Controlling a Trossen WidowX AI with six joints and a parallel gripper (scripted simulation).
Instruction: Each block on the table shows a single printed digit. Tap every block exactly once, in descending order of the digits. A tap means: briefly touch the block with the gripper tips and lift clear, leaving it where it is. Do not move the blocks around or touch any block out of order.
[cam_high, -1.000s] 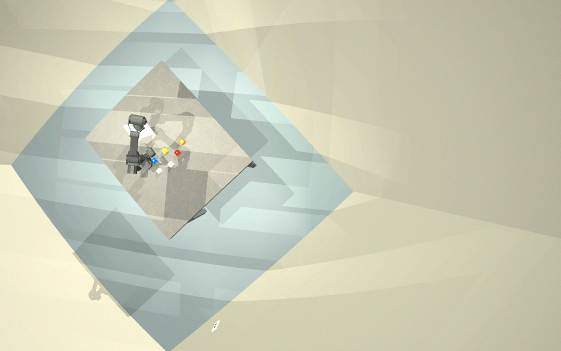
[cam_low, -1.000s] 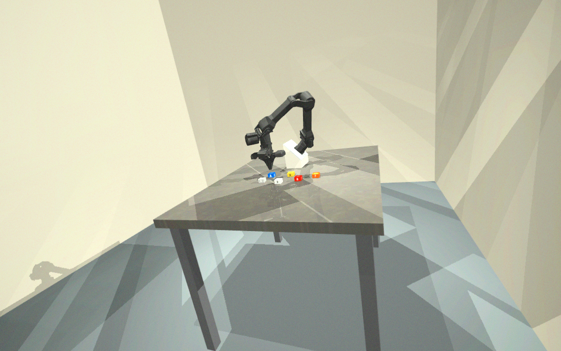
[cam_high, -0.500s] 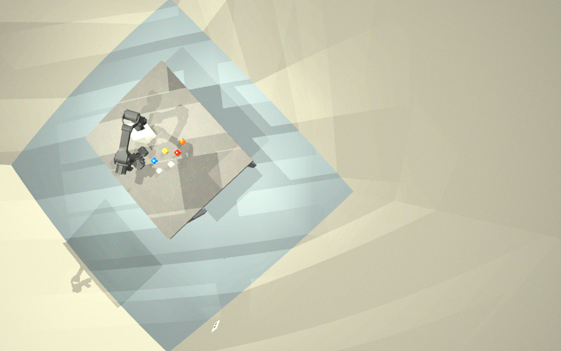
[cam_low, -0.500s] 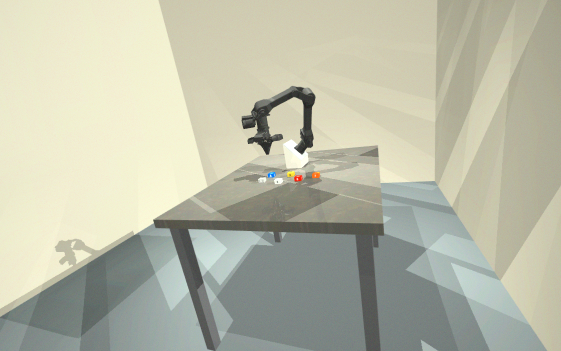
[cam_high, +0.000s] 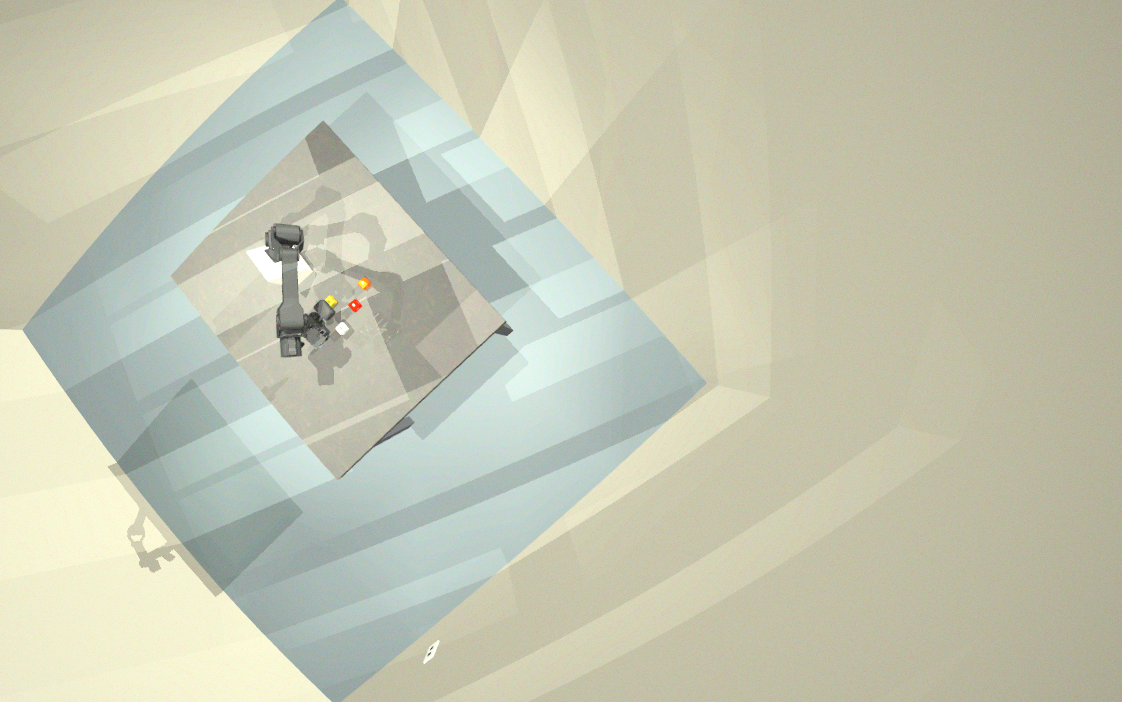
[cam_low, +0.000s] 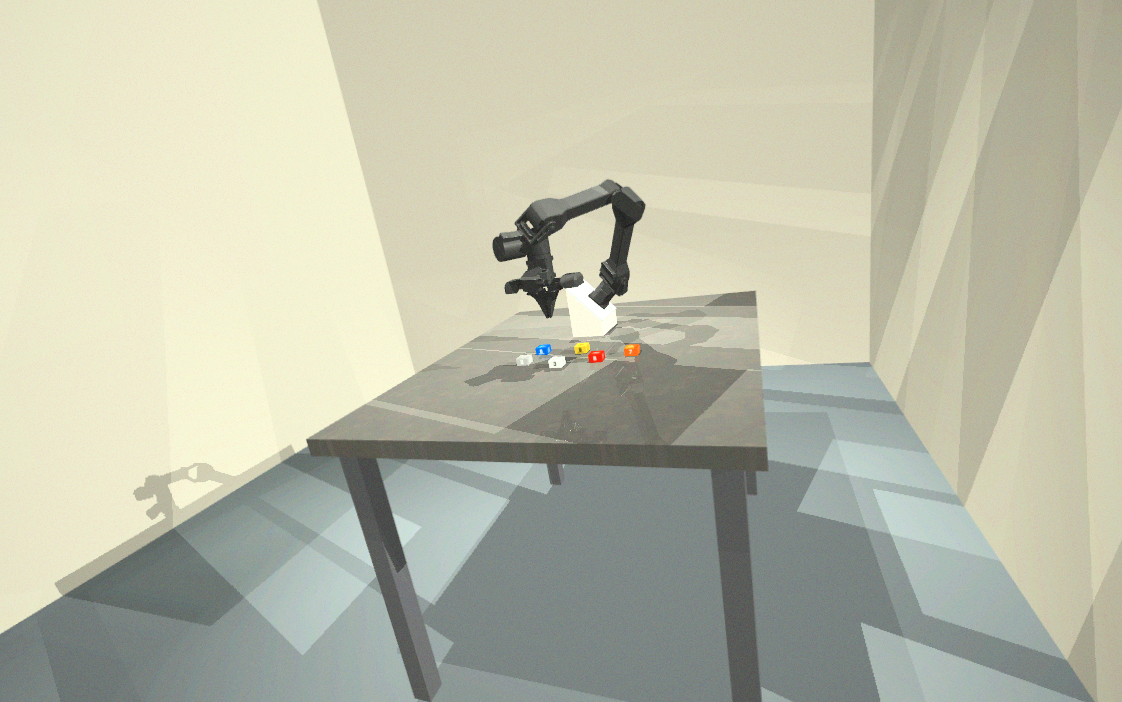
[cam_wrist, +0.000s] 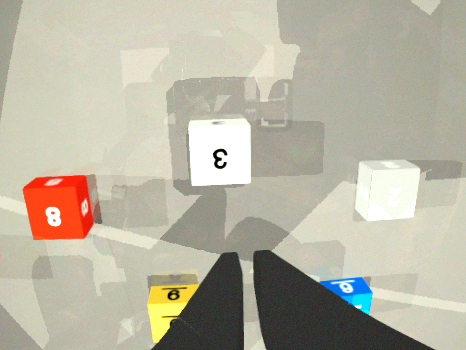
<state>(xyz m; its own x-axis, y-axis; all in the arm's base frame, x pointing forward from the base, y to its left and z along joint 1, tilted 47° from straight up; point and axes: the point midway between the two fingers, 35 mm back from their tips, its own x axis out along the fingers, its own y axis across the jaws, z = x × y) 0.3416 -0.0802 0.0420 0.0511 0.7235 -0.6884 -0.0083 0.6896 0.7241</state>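
The white block lies 110 mm below my gripper tip. From my gripper tip the other things lie so: blue block (110 mm below, 110 mm behind, 80 mm to the right); yellow block (110 mm below, 110 mm behind, 30 mm to the left); red block (110 mm below, 100 mm to the left, 30 mm behind).
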